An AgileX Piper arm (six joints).
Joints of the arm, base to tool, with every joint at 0 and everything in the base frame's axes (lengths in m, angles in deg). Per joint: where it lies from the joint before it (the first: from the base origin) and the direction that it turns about. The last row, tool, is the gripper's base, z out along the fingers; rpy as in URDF.
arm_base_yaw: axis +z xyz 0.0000 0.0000 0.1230
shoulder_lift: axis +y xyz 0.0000 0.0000 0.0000
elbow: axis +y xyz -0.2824 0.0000 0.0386
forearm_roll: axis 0.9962 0 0.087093 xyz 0.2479 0.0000 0.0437
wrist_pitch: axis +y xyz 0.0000 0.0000 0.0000
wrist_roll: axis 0.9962 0 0.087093 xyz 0.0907 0.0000 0.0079
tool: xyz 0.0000 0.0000 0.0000 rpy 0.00 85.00 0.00
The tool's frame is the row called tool.
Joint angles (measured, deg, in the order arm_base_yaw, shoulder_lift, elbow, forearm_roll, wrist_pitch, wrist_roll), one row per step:
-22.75, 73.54, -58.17, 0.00, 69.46, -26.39
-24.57, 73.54, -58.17, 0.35, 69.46, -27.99
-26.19, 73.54, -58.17, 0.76, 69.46, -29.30
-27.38, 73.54, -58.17, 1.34, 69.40, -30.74
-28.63, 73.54, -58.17, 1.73, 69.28, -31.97
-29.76, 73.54, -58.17, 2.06, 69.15, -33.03
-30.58, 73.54, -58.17, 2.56, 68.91, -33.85
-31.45, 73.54, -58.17, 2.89, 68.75, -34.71
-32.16, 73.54, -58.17, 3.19, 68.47, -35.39
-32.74, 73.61, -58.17, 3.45, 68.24, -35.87
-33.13, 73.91, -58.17, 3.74, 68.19, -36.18
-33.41, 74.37, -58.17, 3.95, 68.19, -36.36
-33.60, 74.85, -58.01, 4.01, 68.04, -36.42
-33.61, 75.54, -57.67, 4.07, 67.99, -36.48
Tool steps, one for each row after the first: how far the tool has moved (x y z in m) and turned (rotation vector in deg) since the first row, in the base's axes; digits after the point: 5 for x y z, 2 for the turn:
-0.00263, -0.00603, 0.00000, 0.05, -0.03, -0.31
-0.00506, -0.01121, 0.00001, 0.21, -0.11, -0.71
-0.00665, -0.01464, 0.00004, 0.45, -0.33, -0.59
-0.00846, -0.01856, 0.00009, 0.52, -0.54, -0.70
-0.01015, -0.02212, 0.00014, 0.56, -0.75, -0.85
-0.01102, -0.02447, 0.00024, 0.72, -1.15, -0.97
-0.01226, -0.02714, 0.00031, 0.76, -1.40, -1.06
-0.01308, -0.02940, 0.00042, 0.73, -1.76, -1.17
-0.01358, -0.03135, 0.00024, 0.77, -2.00, -1.34
-0.01335, -0.03282, -0.00091, 1.08, -1.92, -1.49
-0.01264, -0.03425, -0.00271, 1.46, -1.64, -1.64
-0.01193, -0.03553, -0.00532, 1.76, -1.26, -1.80
-0.01082, -0.03621, -0.00965, 2.33, -0.46, -1.79

